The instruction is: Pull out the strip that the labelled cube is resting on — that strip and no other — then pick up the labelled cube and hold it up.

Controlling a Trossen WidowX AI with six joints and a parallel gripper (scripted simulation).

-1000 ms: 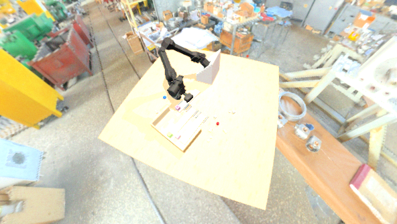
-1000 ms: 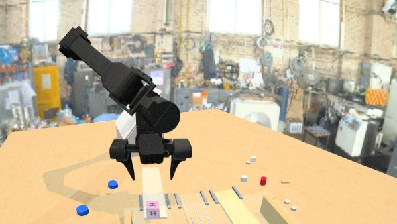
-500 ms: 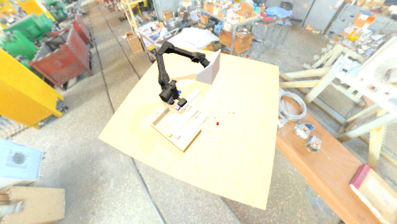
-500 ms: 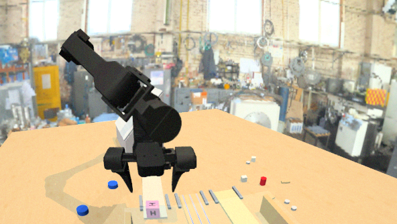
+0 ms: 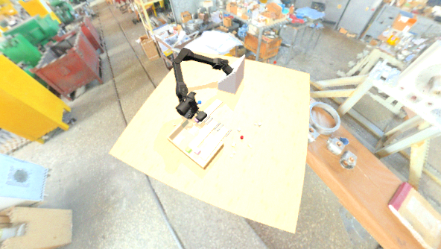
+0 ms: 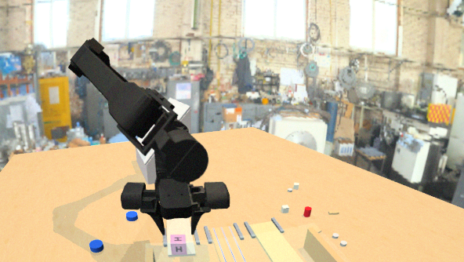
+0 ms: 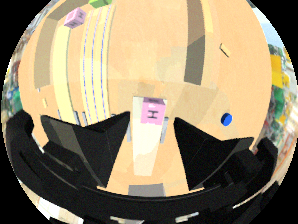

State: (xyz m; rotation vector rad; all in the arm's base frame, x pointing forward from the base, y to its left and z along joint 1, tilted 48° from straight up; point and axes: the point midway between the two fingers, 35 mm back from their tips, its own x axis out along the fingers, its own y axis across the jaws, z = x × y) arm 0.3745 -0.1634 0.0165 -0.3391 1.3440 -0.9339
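The pale strip lies 11 cm behind my gripper tip, 4 cm to the left of it and 5 cm below it.
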